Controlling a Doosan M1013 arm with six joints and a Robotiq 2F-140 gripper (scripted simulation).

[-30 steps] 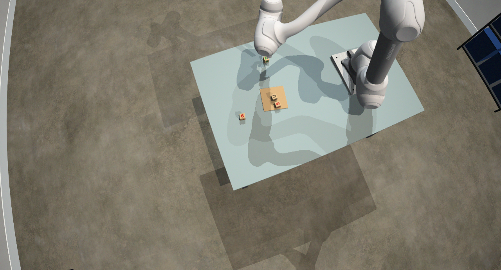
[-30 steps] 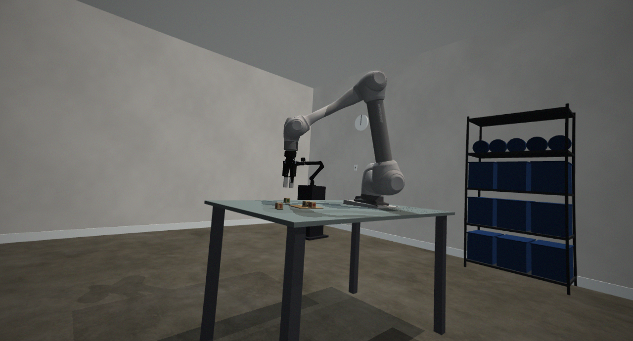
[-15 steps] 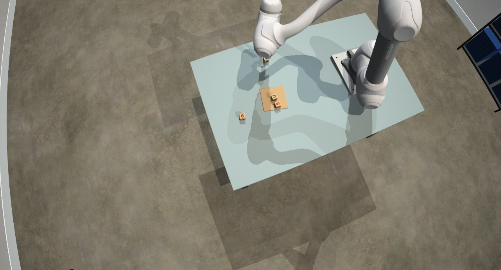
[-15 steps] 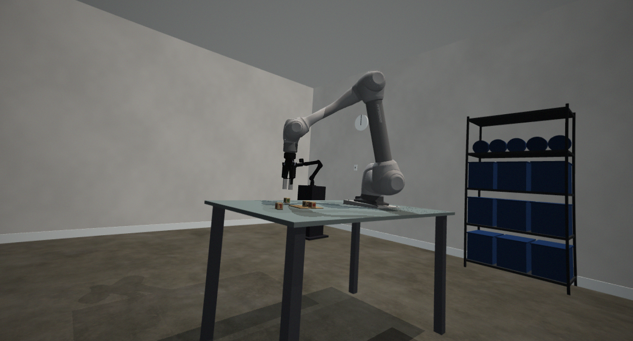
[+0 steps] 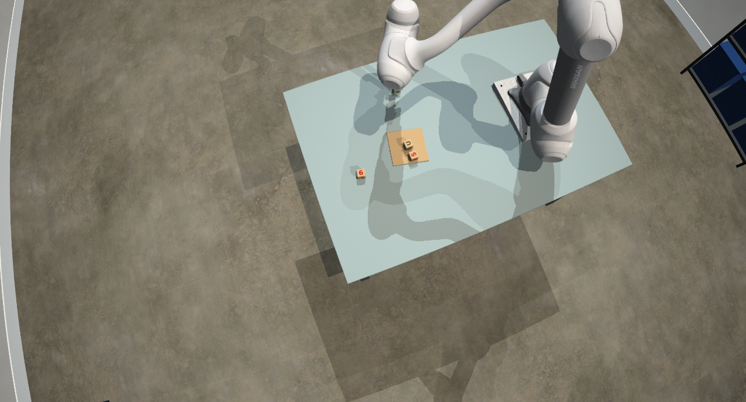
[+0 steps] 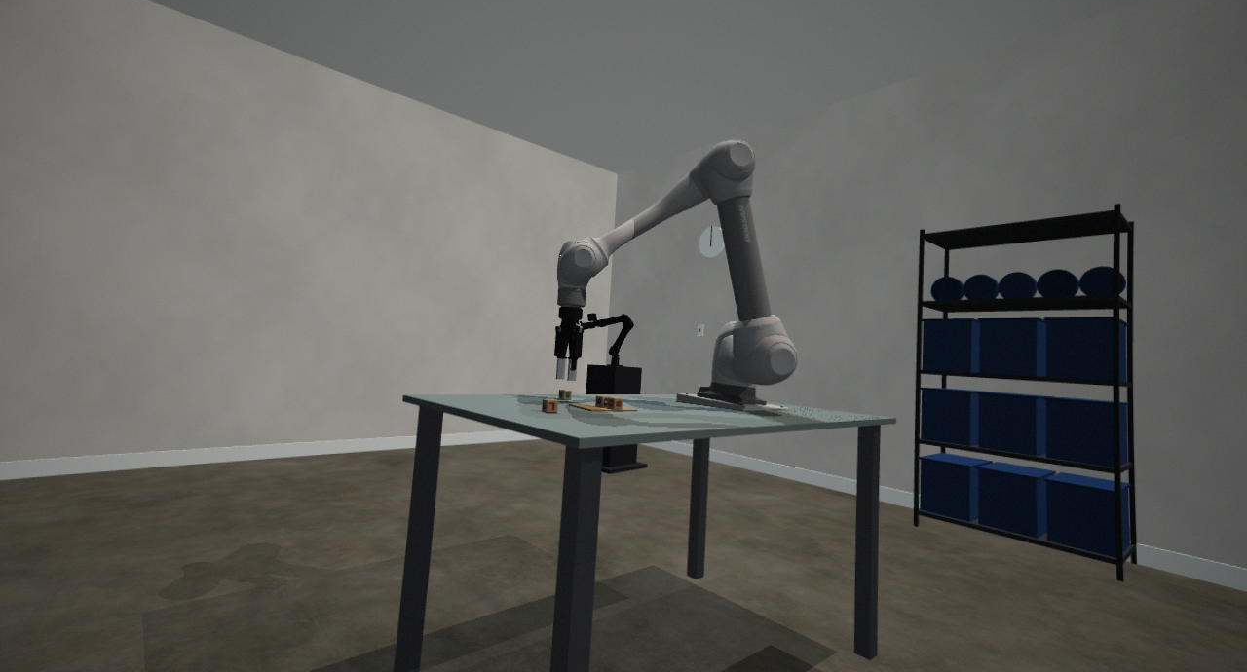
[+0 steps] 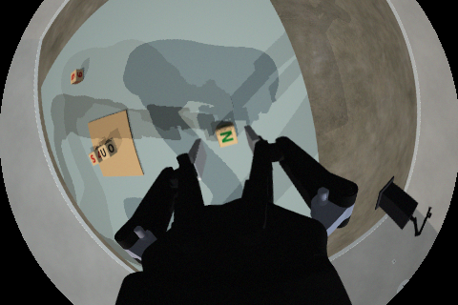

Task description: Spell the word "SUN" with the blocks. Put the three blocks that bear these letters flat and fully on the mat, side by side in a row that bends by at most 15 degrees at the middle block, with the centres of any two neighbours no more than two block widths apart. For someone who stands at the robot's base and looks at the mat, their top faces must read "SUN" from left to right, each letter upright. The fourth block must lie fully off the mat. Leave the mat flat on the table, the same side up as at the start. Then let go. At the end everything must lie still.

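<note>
My hand is 80 mm above the N block. The rest, counted from my hand: S block 290 mm to the left, 80 mm ahead, 70 mm below; then mat 240 mm to the left, 90 mm below, 70 mm ahead; then 6 block 290 mm ahead, 270 mm to the left, 80 mm below.
</note>
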